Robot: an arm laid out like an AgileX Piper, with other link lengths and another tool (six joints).
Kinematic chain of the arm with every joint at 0, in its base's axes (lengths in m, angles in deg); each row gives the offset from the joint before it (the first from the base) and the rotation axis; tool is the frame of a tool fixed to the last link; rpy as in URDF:
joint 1: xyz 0 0 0.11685 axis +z
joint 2: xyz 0 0 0 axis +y
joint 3: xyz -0.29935 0 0.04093 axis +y
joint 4: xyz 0.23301 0 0.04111 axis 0.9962 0 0.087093
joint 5: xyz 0 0 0 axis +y
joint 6: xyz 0.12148 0 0.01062 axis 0.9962 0 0.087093
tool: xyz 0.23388 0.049 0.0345 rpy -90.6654 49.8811 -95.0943
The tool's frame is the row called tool.
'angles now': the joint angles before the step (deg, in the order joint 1, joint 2, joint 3, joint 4, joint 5, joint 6). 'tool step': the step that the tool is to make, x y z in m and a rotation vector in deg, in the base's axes. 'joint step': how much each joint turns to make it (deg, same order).
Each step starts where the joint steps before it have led.
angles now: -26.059, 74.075, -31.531, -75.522, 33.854, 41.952
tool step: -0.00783, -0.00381, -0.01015, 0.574, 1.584, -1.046
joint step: -0.801, 1.631, 0.000, -0.052, 0.312, 0.065
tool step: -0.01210, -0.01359, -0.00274, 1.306, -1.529, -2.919
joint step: -5.490, 0.172, 0.001, -0.230, -3.300, 0.080
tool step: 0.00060, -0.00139, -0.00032, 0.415, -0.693, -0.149
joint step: -1.248, 0.002, -0.001, -0.181, -1.357, 0.053
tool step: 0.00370, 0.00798, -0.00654, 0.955, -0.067, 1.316
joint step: -0.043, 0.000, 0.864, -0.231, -1.624, 0.001
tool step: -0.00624, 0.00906, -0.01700, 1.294, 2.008, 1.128
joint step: -0.001, 0.931, 1.651, -0.770, -0.845, -0.005
